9 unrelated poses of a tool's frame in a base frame.
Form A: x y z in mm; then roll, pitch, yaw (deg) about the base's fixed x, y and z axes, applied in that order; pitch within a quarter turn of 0, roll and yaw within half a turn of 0.
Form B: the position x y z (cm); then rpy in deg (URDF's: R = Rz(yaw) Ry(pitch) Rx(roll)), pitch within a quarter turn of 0, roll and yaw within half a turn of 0. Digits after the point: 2 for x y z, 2 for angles.
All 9 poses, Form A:
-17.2 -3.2 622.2 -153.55 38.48 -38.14
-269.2 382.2 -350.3 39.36 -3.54 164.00
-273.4 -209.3 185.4 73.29 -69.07 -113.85
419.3 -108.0 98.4 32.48 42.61 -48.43
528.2 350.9 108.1 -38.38 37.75 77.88
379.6 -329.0 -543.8 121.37 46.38 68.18
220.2 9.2 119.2 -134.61 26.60 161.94
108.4 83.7 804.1 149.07 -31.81 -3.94
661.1 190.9 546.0 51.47 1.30 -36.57
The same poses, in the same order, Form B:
-1.72 -0.32 62.22 -153.55 38.48 -38.14
-26.92 38.22 -35.03 39.36 -3.54 164.00
-27.34 -20.93 18.54 73.29 -69.07 -113.85
41.93 -10.80 9.84 32.48 42.61 -48.43
52.82 35.09 10.81 -38.38 37.75 77.88
37.96 -32.90 -54.38 121.37 46.38 68.18
22.02 0.92 11.92 -134.61 26.60 161.94
10.84 8.37 80.41 149.07 -31.81 -3.94
66.11 19.09 54.60 51.47 1.30 -36.57

